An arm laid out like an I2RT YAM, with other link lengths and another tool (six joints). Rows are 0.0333 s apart.
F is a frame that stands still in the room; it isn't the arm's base.
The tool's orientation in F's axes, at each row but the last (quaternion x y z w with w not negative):
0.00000, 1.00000, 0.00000, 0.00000
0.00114, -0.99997, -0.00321, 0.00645
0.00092, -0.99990, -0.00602, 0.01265
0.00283, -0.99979, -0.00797, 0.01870
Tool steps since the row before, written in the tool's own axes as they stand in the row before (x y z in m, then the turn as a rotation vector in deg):
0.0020, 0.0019, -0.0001, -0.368, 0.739, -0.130
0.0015, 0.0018, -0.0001, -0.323, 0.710, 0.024
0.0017, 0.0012, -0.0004, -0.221, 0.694, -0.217
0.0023, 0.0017, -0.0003, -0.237, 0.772, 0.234
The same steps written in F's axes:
-0.0020, 0.0019, 0.0001, 0.368, 0.739, 0.130
-0.0015, 0.0018, 0.0001, 0.321, 0.711, -0.024
-0.0017, 0.0012, 0.0005, 0.225, 0.692, 0.220
-0.0023, 0.0017, 0.0004, 0.224, 0.777, -0.230

